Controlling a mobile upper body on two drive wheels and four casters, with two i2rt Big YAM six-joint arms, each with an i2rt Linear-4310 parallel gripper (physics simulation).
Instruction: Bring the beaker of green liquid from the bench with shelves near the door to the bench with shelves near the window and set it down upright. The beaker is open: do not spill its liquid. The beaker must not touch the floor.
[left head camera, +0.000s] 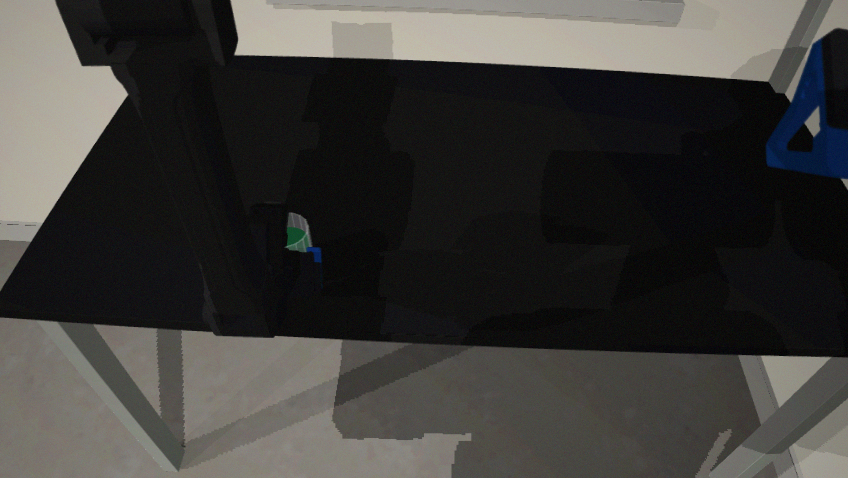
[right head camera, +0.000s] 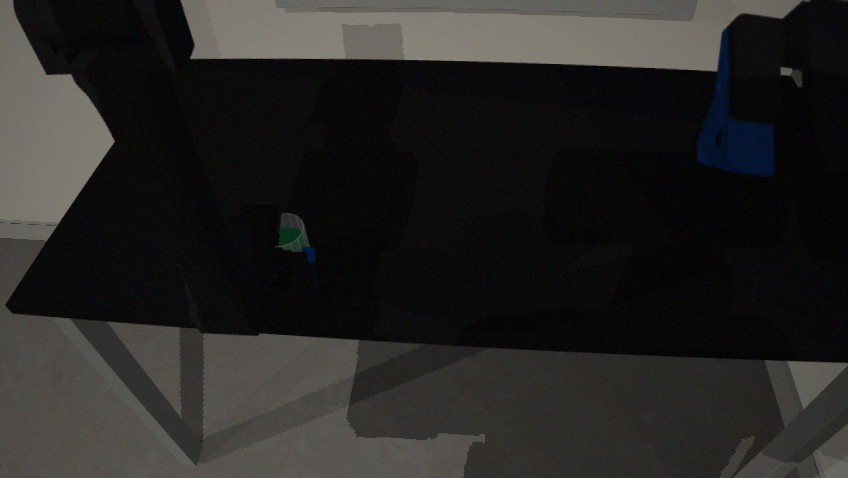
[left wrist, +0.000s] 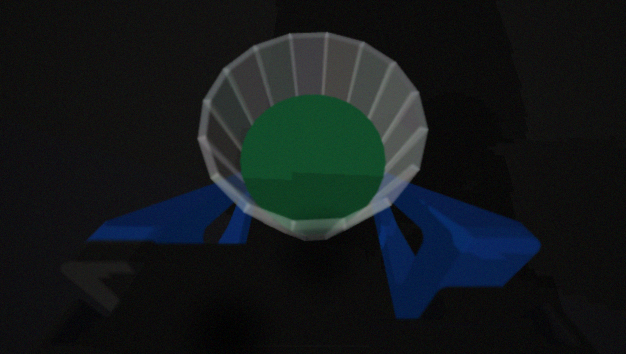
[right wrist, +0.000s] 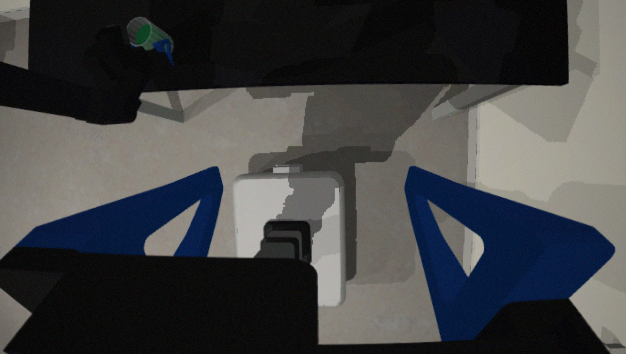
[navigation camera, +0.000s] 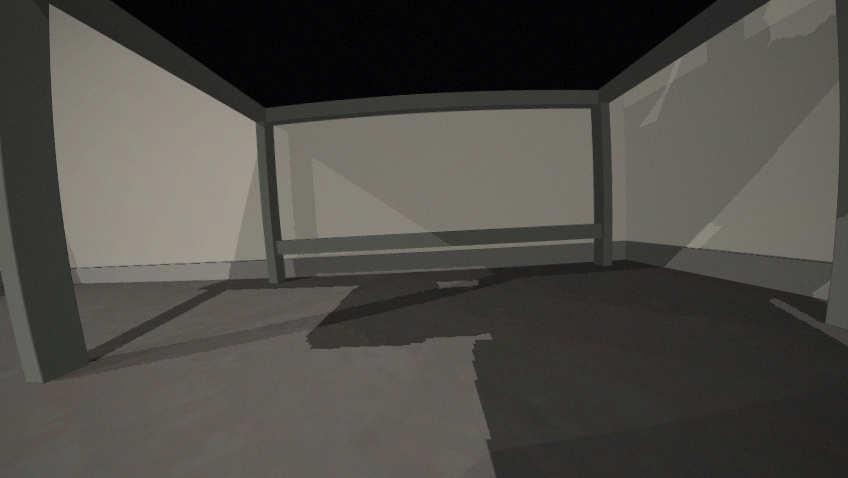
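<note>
A clear open beaker of green liquid (left head camera: 299, 230) (right head camera: 292, 231) (left wrist: 312, 150) (right wrist: 145, 34) is over the left part of a black bench top (left head camera: 475, 178) (right head camera: 475, 178) (right wrist: 525, 45). My left gripper (left wrist: 313, 176) is shut on the beaker, with one blue finger on each side. The beaker looks upright, with liquid inside. Its base is hidden in the head views; I cannot tell whether it touches the bench top. My right gripper (right wrist: 313, 177) is open and empty, in front of the bench; part of it shows at the right of both head views. Which bench this is does not show.
A pale ledge (left head camera: 475, 8) (right head camera: 486, 5) runs along the wall behind the bench. Grey bench legs (navigation camera: 270, 201) (navigation camera: 602, 184) and a low crossbar (navigation camera: 439, 239) stand ahead under the bench. The white robot base (right wrist: 255, 200) stands on the floor before it. Walls rise behind and at the right.
</note>
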